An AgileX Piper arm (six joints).
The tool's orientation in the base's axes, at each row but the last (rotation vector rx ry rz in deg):
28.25, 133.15, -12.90
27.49, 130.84, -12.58
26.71, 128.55, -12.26
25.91, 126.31, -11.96
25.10, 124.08, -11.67
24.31, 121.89, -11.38
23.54, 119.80, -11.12
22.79, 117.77, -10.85
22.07, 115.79, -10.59
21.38, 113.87, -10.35
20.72, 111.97, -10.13
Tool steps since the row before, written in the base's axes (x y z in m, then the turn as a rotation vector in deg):
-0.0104, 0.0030, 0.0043, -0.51, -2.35, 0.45
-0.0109, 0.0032, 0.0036, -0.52, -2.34, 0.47
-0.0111, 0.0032, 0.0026, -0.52, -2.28, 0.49
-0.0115, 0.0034, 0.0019, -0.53, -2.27, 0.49
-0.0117, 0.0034, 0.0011, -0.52, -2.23, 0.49
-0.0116, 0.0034, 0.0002, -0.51, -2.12, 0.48
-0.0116, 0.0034, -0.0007, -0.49, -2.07, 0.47
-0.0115, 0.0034, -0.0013, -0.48, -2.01, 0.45
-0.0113, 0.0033, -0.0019, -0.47, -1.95, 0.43
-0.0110, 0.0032, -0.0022, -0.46, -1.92, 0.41
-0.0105, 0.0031, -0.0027, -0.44, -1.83, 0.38
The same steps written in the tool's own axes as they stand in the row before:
0.0046, -0.0016, -0.0106, -0.65, -2.36, 0.06
0.0051, -0.0015, -0.0107, -0.65, -2.35, 0.04
0.0055, -0.0015, -0.0104, -0.65, -2.30, 0.01
0.0059, -0.0013, -0.0105, -0.64, -2.29, 0.00
0.0062, -0.0013, -0.0104, -0.64, -2.25, -0.01
0.0065, -0.0012, -0.0101, -0.61, -2.15, -0.03
0.0069, -0.0011, -0.0099, -0.60, -2.09, -0.02
0.0070, -0.0010, -0.0098, -0.58, -2.03, -0.02
0.0071, -0.0009, -0.0095, -0.55, -1.98, -0.02
0.0069, -0.0008, -0.0094, -0.53, -1.94, -0.01
0.0068, -0.0007, -0.0089, -0.50, -1.85, -0.01

